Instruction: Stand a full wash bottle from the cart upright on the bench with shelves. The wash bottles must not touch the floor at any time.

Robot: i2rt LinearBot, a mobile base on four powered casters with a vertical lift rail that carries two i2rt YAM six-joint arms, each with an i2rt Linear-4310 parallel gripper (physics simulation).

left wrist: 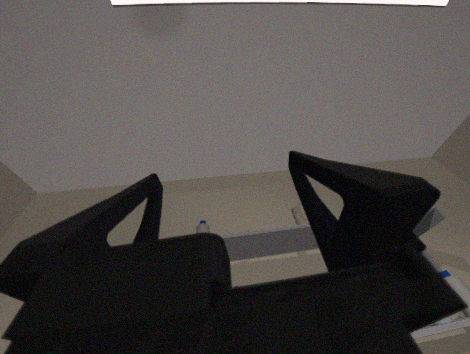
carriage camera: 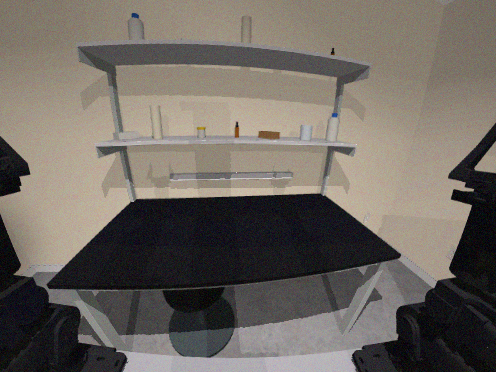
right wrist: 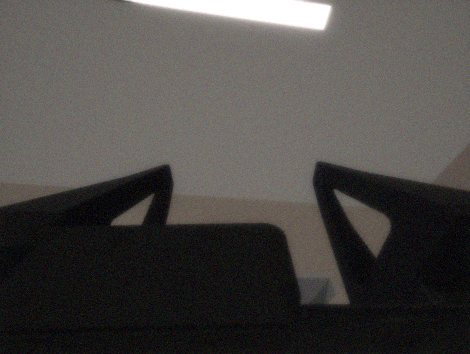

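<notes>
The bench with shelves stands straight ahead in the carriage view, with a black top and two shelves above it. A white blue-capped bottle stands on the upper shelf at the left. Another blue-capped bottle stands at the right end of the lower shelf. The cart does not show. My left gripper is open, with nothing between its fingers, and points up toward the ceiling. My right gripper is open and empty and also points up. Both are well away from the bench.
The upper shelf bears a beige cylinder and a small dark bottle. The lower shelf holds a tall cylinder, a yellow-lidded jar, an amber bottle, a brown block and a white tub. A round stool stands under the bench.
</notes>
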